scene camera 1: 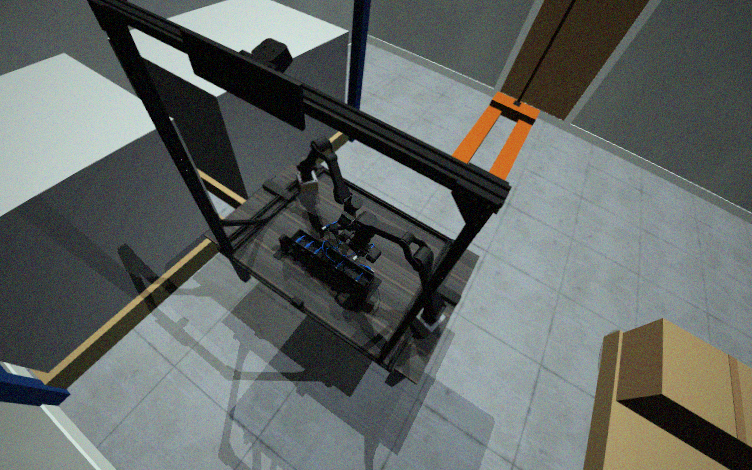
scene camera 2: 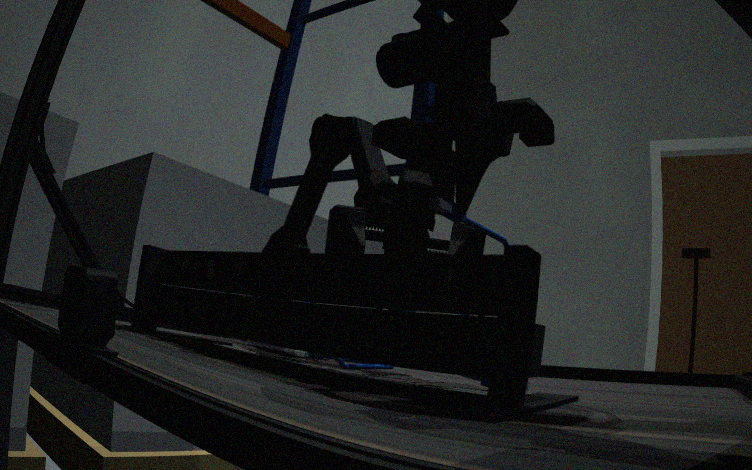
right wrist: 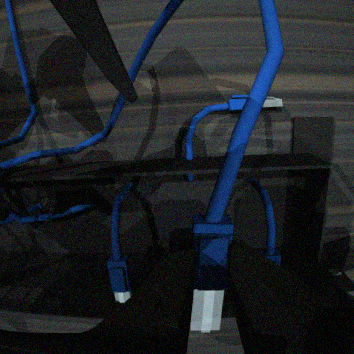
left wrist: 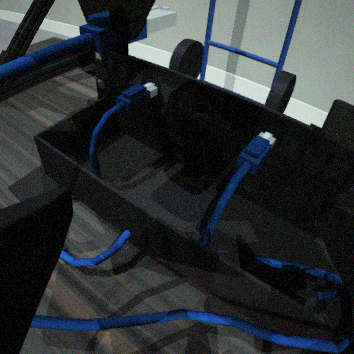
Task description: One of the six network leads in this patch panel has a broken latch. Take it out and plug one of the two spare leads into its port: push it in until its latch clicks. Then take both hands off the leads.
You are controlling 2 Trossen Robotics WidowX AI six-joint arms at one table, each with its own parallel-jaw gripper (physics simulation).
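Places are measured from the left arm's base along level axes (x left, y back, z up), in millimetres.
Where they show: left gripper, between the fingertips: (right wrist: pixel 62 161) (left wrist: pixel 200 206); right gripper, between the fingertips: (scene camera 1: pixel 358 254) (scene camera 2: pixel 453 214) (right wrist: pixel 209 250) (left wrist: pixel 113 32); left arm's base, origin of its link: (scene camera 1: pixel 306 176); right arm's base, origin of its link: (scene camera 1: pixel 430 316).
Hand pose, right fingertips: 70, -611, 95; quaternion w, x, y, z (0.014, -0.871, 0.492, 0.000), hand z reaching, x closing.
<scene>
Things, the pixels of their centre, and the offset from my right fingertips, as dx, dy, dz. "spot": a spot on its surface instead.
- black patch panel, middle of its body: (left wrist: pixel 319 227) (right wrist: pixel 58 251) (scene camera 2: pixel 296 312) (scene camera 1: pixel 327 262) -123, +61, -110
- plugged lead, middle of its body: (left wrist: pixel 262 139) (right wrist: pixel 119 290) -95, +5, -71
- loose blue lead, a spot on its surface: (right wrist: pixel 251 102) spot: +50, +17, -4
The black patch panel (scene camera 1: pixel 314 267) (scene camera 2: pixel 327 289) (left wrist: pixel 105 207) (right wrist: pixel 168 163) stands on the wooden table. In the left wrist view two blue leads, one (left wrist: pixel 135 94) and another (left wrist: pixel 256 149), sit in its ports. My right gripper (right wrist: pixel 209 250) (scene camera 1: pixel 352 239) is shut on the plug of a blue lead (right wrist: pixel 246 123) and holds it over the panel, white tip showing. Another plugged lead (right wrist: pixel 119 275) is to its left. A loose blue lead (right wrist: pixel 251 102) lies on the table beyond the panel. My left gripper (left wrist: pixel 200 206) is open and empty, hanging over the panel.
Loose blue cable (left wrist: pixel 140 319) (scene camera 2: pixel 360 365) trails over the table beside the panel. A black gantry frame (scene camera 1: pixel 402 149) spans the table. A blue hand truck (left wrist: pixel 242 53) stands behind the panel. Scene camera 2 is dark and mostly silhouettes.
</scene>
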